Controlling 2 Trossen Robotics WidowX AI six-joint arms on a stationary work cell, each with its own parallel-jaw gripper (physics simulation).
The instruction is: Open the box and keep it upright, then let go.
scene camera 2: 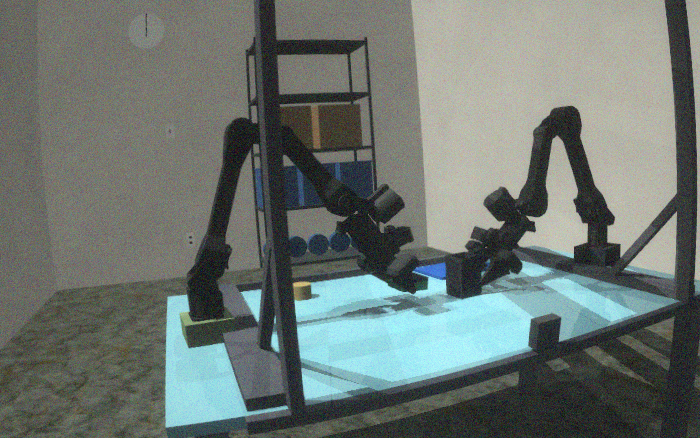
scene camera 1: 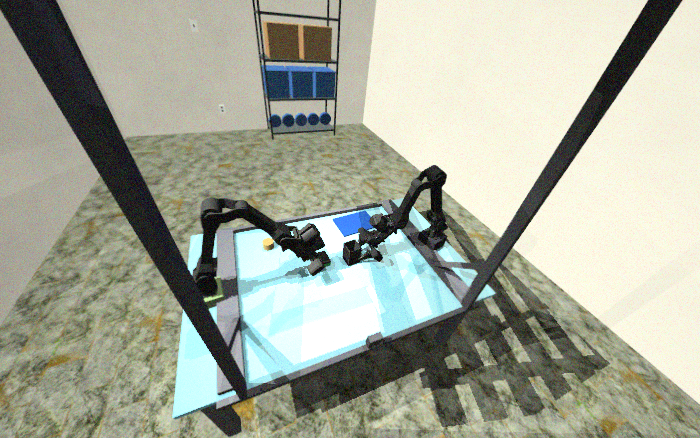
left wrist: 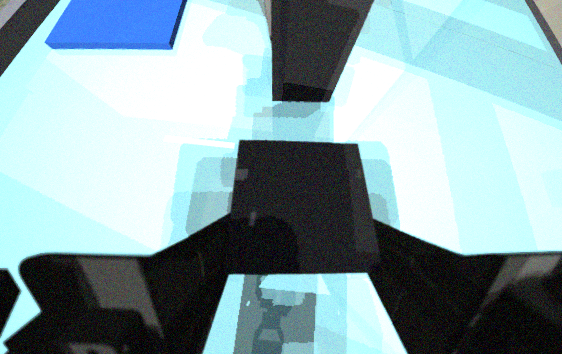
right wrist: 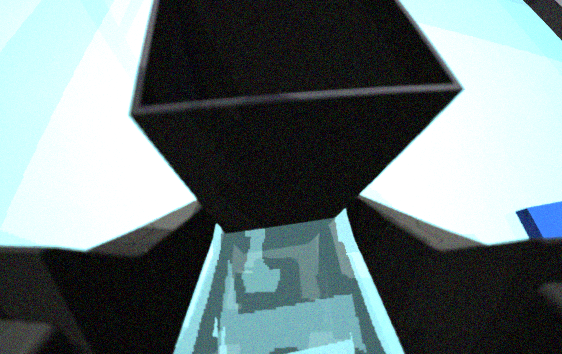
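Pixels of known places: left gripper, fingertip midpoint: (scene camera 2: 406, 290) (left wrist: 294, 215); right gripper, fingertip midpoint: (scene camera 2: 471, 283) (scene camera 1: 355, 254) (right wrist: 282, 203); left arm's base, link origin: (scene camera 2: 206, 315) (scene camera 1: 207, 290); right arm's base, link origin: (scene camera 2: 597, 245) (scene camera 1: 433, 234).
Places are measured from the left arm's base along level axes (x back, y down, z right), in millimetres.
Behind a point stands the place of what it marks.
Note:
The dark open-topped box (scene camera 1: 352, 253) @[x -576, y -37, z 83 mm] (scene camera 2: 460, 277) @[x -564, y -6, z 78 mm] (left wrist: 315, 47) @[x -562, y -14, z 54 mm] (right wrist: 290, 155) @[x -622, y -31, z 54 mm] stands upright on or close above the table, near its middle. My right gripper (scene camera 1: 364, 251) @[x -617, y 22, z 52 mm] (scene camera 2: 483, 269) (right wrist: 282, 203) @[x -617, y 22, z 52 mm] is shut on the box's near side in the right wrist view. The box's lid (scene camera 2: 421, 282) @[x -460, y -11, z 72 mm] (left wrist: 300, 195) @[x -448, y -23, z 37 mm] is off and apart from it, to the box's left in scene camera 2. It looks dark, with a green side. My left gripper (scene camera 1: 321, 261) @[x -440, y 9, z 38 mm] (scene camera 2: 408, 279) @[x -440, y 9, z 38 mm] (left wrist: 294, 215) @[x -440, y 9, z 38 mm] is shut on the lid and holds it low over the table. Whether the box bottom touches the table is unclear.
A flat blue slab (scene camera 1: 352, 223) @[x -720, y 37, z -171 mm] (scene camera 2: 431, 271) @[x -654, y 37, z -179 mm] (left wrist: 117, 25) @[x -665, y 37, z -170 mm] lies behind the box. A small orange cylinder (scene camera 1: 268, 244) @[x -267, y 11, z -160 mm] (scene camera 2: 302, 290) @[x -263, y 21, z -156 mm] stands near the left arm. A dark block (scene camera 1: 373, 339) @[x -469, y -10, z 434 mm] (scene camera 2: 544, 332) @[x -468, y 10, z 439 mm] sits on the table's front rail. Dark frame posts rise at the table's sides.

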